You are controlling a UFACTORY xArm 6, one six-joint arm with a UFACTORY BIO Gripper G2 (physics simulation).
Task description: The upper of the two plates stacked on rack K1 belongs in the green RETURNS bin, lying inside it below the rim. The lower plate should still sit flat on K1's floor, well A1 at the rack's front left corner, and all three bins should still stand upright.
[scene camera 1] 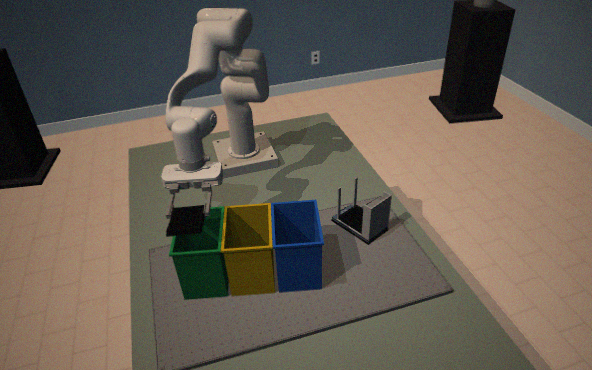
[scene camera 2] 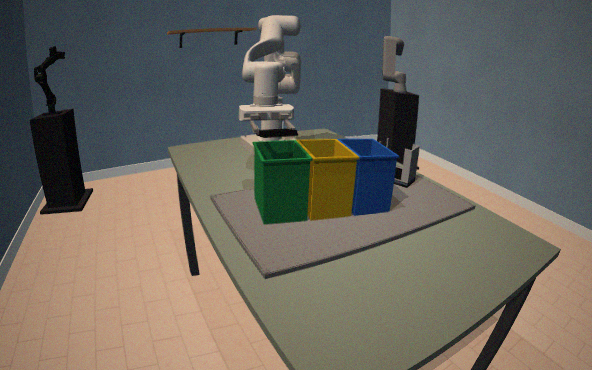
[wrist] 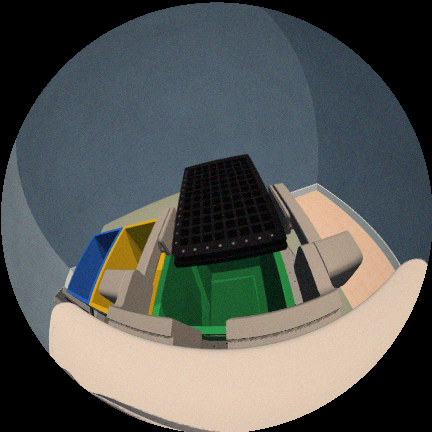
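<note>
My gripper is shut on the black upper plate, its fingers on two opposite sides. The plate is above the rim of the green bin, over its back left part in scene camera 1. The green, yellow and blue bins stand upright, side by side. Rack K1 stands right of them. The dark lower plate shows low inside it; its exact seating and well A1 cannot be made out.
The bins and rack stand on a grey perforated mat on the green table. The rack has thin upright posts. The arm's base is behind the bins. Black pedestals stand beyond the table.
</note>
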